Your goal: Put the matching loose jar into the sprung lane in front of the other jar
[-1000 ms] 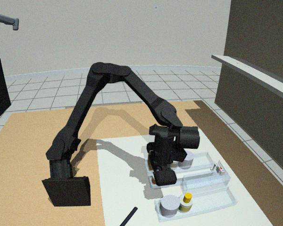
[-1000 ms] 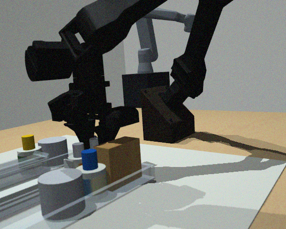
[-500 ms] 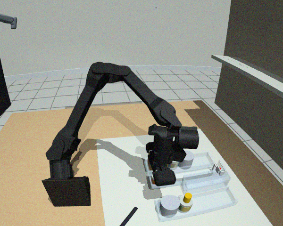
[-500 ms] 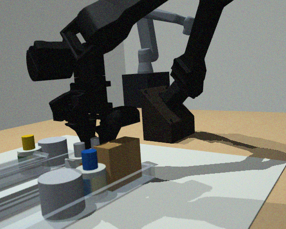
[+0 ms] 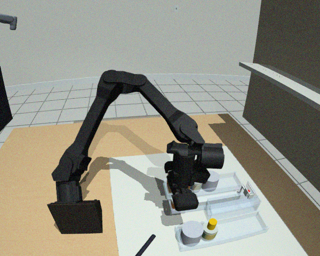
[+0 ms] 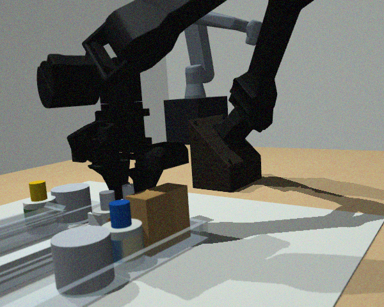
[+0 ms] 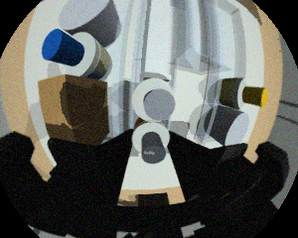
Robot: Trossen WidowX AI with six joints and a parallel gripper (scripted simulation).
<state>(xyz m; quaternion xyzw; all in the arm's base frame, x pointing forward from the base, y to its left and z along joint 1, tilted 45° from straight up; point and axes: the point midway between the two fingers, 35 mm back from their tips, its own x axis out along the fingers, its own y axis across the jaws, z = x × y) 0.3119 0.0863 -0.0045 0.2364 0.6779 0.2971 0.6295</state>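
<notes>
Right now my gripper tip is 20 mm short of the brown box, 80 mm to the right of it and 10 mm below it. Also, from my gripper tip: black rod (120 mm behind, 170 mm to the right, 20 mm below); clear sprung lane (150 mm ahead, 20 mm to the right, 10 mm below).
</notes>
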